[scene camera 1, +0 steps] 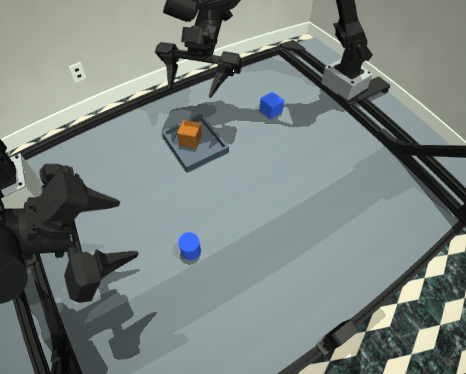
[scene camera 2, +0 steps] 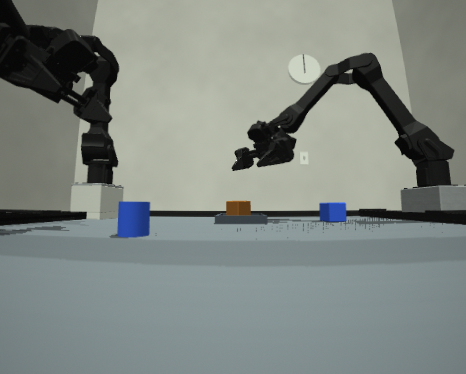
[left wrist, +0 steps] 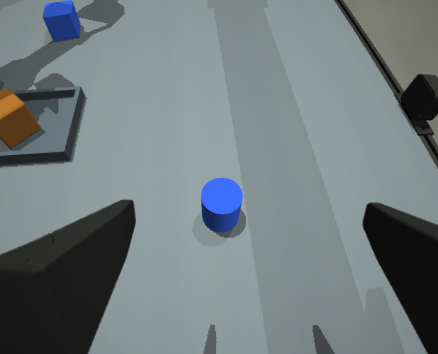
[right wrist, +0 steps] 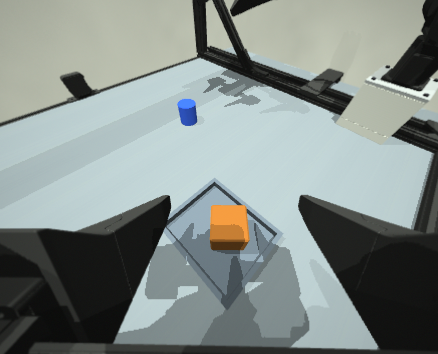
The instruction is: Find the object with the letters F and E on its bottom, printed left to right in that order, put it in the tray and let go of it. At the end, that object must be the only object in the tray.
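Places are measured from the left arm's base along level axes (x ahead, y left, z up), in centimetres.
Where they show: left gripper, fingertip midpoint: (scene camera 1: 127, 227) (scene camera 2: 88, 107) (left wrist: 250, 212) (right wrist: 213, 8); right gripper, fingertip midpoint: (scene camera 1: 189, 93) (scene camera 2: 244, 167) (right wrist: 234, 201); left arm's base, origin of the base link: (scene camera 1: 1, 177) (scene camera 2: 99, 185) (right wrist: 404, 80); right arm's base, origin of the base link: (scene camera 1: 349, 69) (scene camera 2: 434, 187).
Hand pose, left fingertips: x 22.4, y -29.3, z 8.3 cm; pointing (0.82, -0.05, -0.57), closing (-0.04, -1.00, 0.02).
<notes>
Things, the pixels of their centre, and the offset from my left fingertips. "spot": a spot on its surface instead. Level surfaces: height alone.
- orange cube, body centre: (right wrist: 228, 228) (left wrist: 8, 118) (scene camera 1: 189, 134) (scene camera 2: 238, 209) dx +20.3, dy +25.9, dz -15.4 cm
- grey tray, body centre: (right wrist: 219, 230) (left wrist: 25, 124) (scene camera 1: 194, 141) (scene camera 2: 240, 217) dx +21.0, dy +25.0, dz -17.4 cm
- blue cube, body centre: (left wrist: 62, 20) (scene camera 1: 271, 105) (scene camera 2: 332, 212) dx +43.4, dy +25.7, dz -16.0 cm
- blue cylinder, body centre: (left wrist: 221, 205) (scene camera 2: 134, 218) (scene camera 1: 189, 246) (right wrist: 187, 112) dx +8.4, dy +0.3, dz -16.1 cm
- table, its level: dz -18.3 cm
- dark clamp-like block, surface spot: (left wrist: 421, 97) (scene camera 1: 335, 329) spot: dx +22.8, dy -26.6, dz -14.5 cm
An orange cube (scene camera 1: 189, 134) (scene camera 2: 238, 208) (left wrist: 18, 120) (right wrist: 229, 226) rests in the grey tray (scene camera 1: 188, 167) (scene camera 2: 218, 219) (left wrist: 74, 131) (right wrist: 227, 302). A blue cube (scene camera 1: 271, 105) (scene camera 2: 332, 212) (left wrist: 62, 21) and a blue cylinder (scene camera 1: 189, 246) (scene camera 2: 134, 219) (left wrist: 221, 205) (right wrist: 187, 112) stand on the table. No letters show; the undersides are hidden. My right gripper (scene camera 1: 191, 91) (right wrist: 234, 201) is open and empty above the tray. My left gripper (scene camera 1: 128, 228) (left wrist: 250, 212) is open and empty at the left, beside and above the blue cylinder.
Dark frame rails (scene camera 1: 140, 106) edge the table (scene camera 1: 260, 200). The right arm's pale base block (scene camera 1: 346, 80) (scene camera 2: 434, 198) is beyond the blue cube. A dark clamp-like block (scene camera 1: 339, 337) (left wrist: 421, 97) sits on the rail at the lower right in scene camera 1.
</notes>
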